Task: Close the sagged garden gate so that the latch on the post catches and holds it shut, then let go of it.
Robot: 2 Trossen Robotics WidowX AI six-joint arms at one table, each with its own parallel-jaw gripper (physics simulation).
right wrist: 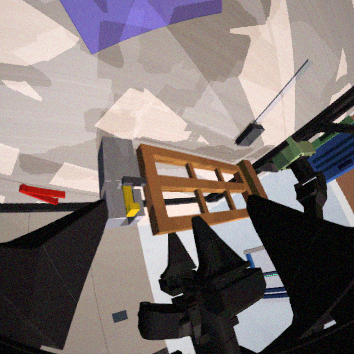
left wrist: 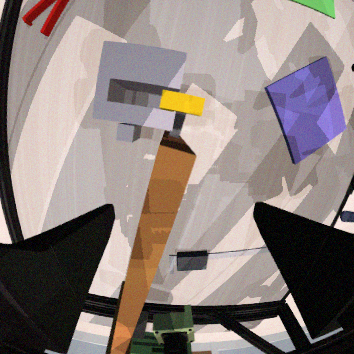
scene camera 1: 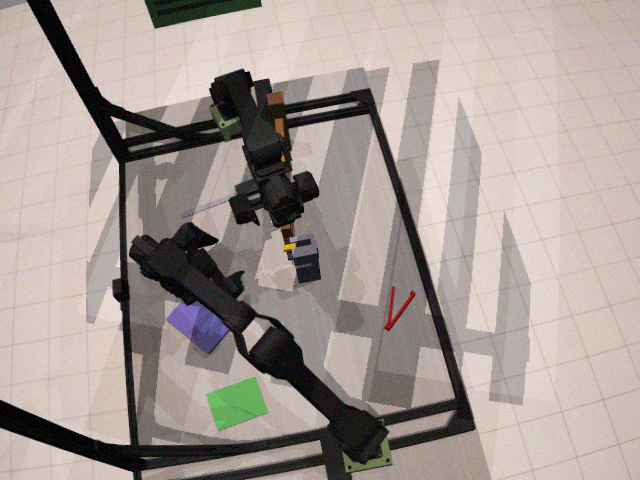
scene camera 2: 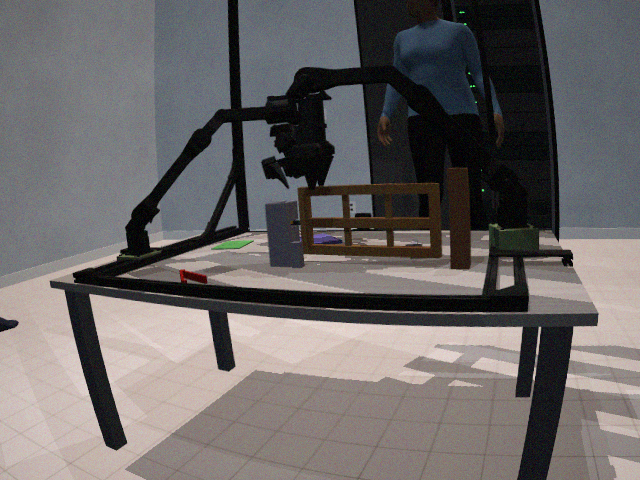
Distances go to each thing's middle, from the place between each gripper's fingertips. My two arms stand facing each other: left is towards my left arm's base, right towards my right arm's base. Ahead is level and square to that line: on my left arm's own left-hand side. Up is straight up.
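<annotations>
Relative to the wooden garden gate (scene camera 2: 433,222), my left hand is 100 mm to the right, 70 mm above and 50 mm short of it. Counted from my left hand: thin rod with dark block (left wrist: 185,260) 230 mm to the left, 160 mm below and 100 mm behind; grey latch post (scene camera 1: 305,255) 90 mm below, 60 mm to the right and 40 mm ahead; yellow latch (left wrist: 170,100) 50 mm below and 60 mm to the right. Going by their middles, the thin rod with dark block is the farthest from my left hand of the things named here.
Counted from my right hand: yellow latch 130 mm ahead, 60 mm below and 10 mm to the right; grey latch post 170 mm ahead, 100 mm below and 10 mm to the right; wooden garden gate 180 mm ahead, 80 mm below and 160 mm to the left; thin rod with dark block 20 mm ahead, 160 mm below and 290 mm to the left. By its middle, the wooden garden gate is nearer to my left hand than to my right hand.
</annotations>
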